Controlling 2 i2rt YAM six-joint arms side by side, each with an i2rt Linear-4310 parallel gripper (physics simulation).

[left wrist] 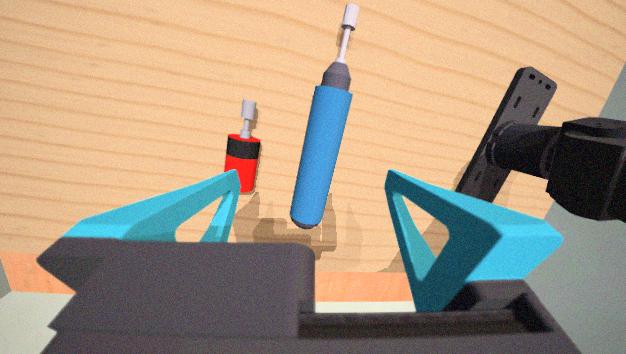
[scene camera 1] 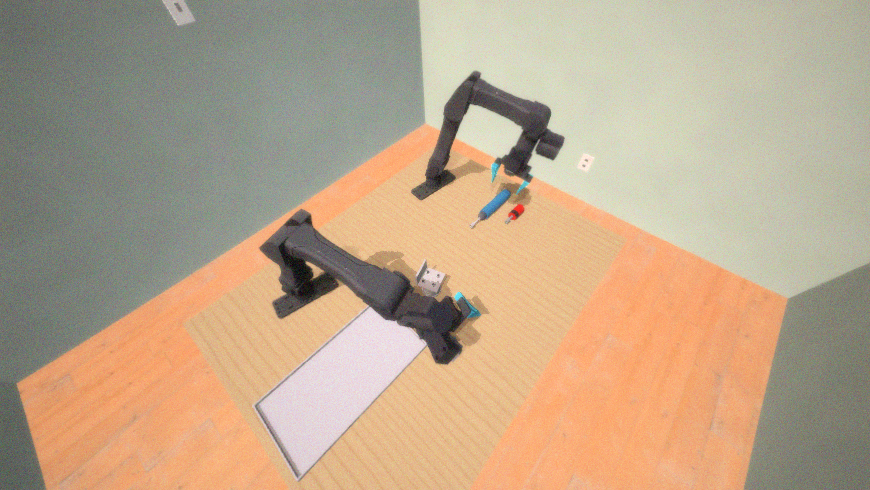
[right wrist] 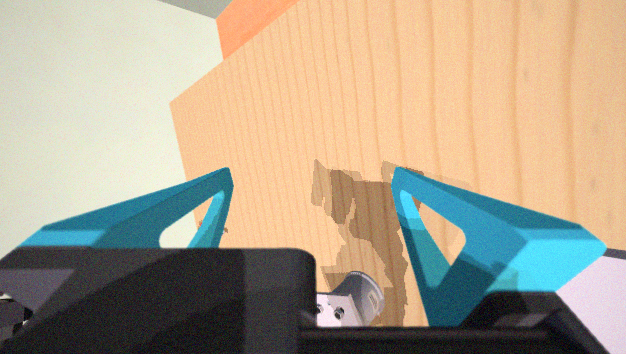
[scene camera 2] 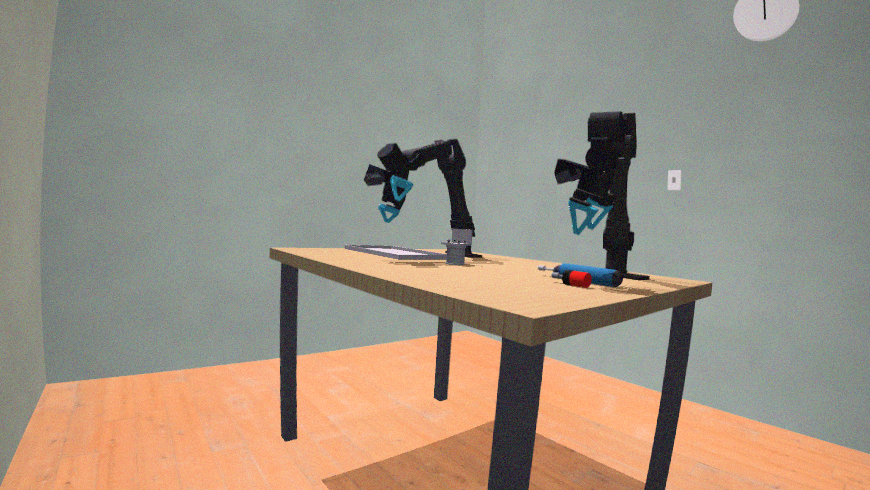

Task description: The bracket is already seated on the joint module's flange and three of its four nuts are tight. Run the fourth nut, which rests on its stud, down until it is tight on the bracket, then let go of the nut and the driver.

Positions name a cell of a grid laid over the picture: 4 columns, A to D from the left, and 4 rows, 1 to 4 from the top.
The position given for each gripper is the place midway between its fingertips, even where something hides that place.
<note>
In view: the left gripper (scene camera 2: C2), the right gripper (scene camera 2: B2) and a blue driver (scene camera 2: C3).
The blue driver also shows in the left wrist view (left wrist: C2). The left gripper shows as well in the left wrist view (left wrist: B3). The right gripper also shows in the right wrist view (right wrist: B2). The right wrist view misses the blue driver, which is hidden by the right gripper.
</note>
